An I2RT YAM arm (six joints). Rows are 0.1 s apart.
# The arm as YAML. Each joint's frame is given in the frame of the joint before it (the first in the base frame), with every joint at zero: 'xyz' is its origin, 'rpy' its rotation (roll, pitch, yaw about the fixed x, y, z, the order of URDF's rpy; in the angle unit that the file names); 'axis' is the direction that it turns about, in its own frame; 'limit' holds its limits. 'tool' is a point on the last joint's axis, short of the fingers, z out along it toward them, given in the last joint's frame.
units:
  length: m
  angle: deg
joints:
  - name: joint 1
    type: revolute
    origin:
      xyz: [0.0, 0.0, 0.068]
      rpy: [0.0, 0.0, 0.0]
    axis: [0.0, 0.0, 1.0]
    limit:
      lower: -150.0
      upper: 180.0
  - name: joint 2
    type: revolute
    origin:
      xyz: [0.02, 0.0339, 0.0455]
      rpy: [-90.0, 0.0, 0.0]
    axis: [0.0, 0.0, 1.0]
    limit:
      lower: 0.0
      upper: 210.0
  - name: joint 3
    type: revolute
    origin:
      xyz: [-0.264, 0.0, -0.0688]
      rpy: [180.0, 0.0, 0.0]
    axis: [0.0, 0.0, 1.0]
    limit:
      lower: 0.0
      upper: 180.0
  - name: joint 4
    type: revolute
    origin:
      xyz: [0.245, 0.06, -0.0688]
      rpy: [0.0, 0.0, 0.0]
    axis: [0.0, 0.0, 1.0]
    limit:
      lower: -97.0
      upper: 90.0
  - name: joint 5
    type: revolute
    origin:
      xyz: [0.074, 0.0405, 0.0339]
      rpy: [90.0, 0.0, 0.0]
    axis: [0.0, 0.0, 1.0]
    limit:
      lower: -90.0
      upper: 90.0
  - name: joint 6
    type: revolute
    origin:
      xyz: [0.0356, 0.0, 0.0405]
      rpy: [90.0, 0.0, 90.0]
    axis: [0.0, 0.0, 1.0]
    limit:
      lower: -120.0
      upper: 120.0
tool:
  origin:
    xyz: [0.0, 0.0, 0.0]
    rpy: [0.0, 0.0, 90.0]
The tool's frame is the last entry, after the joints.
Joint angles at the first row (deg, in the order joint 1, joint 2, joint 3, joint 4, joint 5, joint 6):
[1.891 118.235 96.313 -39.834 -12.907 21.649]
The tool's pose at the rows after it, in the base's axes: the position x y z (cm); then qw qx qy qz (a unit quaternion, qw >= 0):
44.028, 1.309, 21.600, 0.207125, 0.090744, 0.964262, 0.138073
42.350, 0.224, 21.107, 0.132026, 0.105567, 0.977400, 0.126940
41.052, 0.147, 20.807, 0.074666, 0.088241, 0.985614, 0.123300
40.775, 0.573, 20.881, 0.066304, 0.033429, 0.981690, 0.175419
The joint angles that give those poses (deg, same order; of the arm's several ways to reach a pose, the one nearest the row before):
[0.667 117.711 96.314 -42.611 -12.928 14.415]
[-0.776 117.491 96.311 -52.008 -12.950 13.474]
[-0.951 117.492 96.313 -59.046 -13.453 10.437]
[-0.907 117.492 96.313 -60.467 -20.010 4.470]

